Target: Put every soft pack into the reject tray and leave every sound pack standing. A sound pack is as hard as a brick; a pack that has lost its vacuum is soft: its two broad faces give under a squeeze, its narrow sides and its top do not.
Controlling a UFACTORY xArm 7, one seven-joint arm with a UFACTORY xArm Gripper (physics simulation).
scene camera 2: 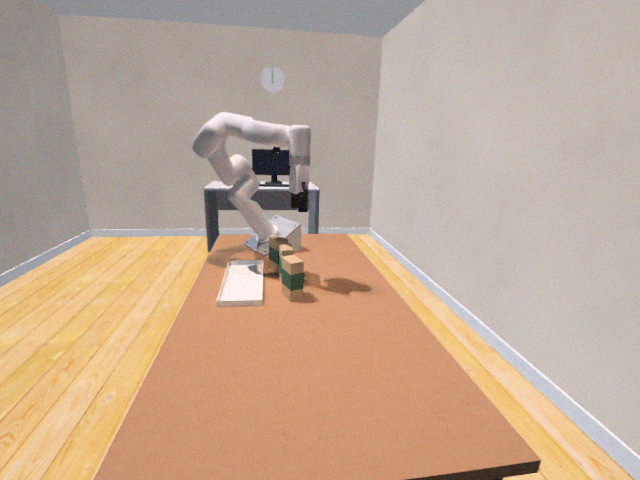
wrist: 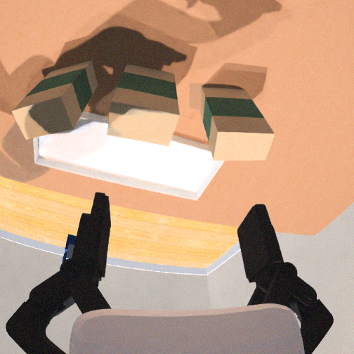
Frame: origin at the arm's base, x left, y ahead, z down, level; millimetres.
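Seen in the pictures: gripper, fingertip midpoint: (scene camera 2: 298, 209); arm's base at its link origin: (scene camera 2: 267, 234).
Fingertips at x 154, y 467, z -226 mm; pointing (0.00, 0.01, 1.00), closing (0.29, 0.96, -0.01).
Note:
Offsets run from my fingertips to a thing's top centre. Level surfaces: height alone.
Three tan packs with dark green bands stand upright in a row beside the white reject tray @[dx -212, dy -1, dz +270 mm] (scene camera 2: 240, 286) (wrist: 150, 166). The front pack @[dx -33, dy +125, dz +192 mm] (scene camera 2: 292, 279) (wrist: 236, 125) is at the right in the wrist view. The middle pack @[dx -58, dy -14, dz +152 mm] (scene camera 2: 285, 250) (wrist: 144, 120) is partly hidden behind it in the scene view. The back pack @[dx -94, dy -135, dz +192 mm] (scene camera 2: 274, 251) (wrist: 55, 107) is nearest the robot base. No pack shows in the tray. Softness cannot be told by sight. My gripper (scene camera 2: 300, 209) (wrist: 180, 213) is open and empty, high above the table and well clear of the packs.
The brown table @[dz +292 mm] (scene camera 2: 289, 372) (wrist: 310, 150) extends far toward the scene camera. The robot's base plate (scene camera 2: 289, 227) is behind the packs. A grey desk (scene camera 2: 258, 200) with a monitor (scene camera 2: 270, 162) stands beyond the table. Shadows of the arm and packs fall on the table.

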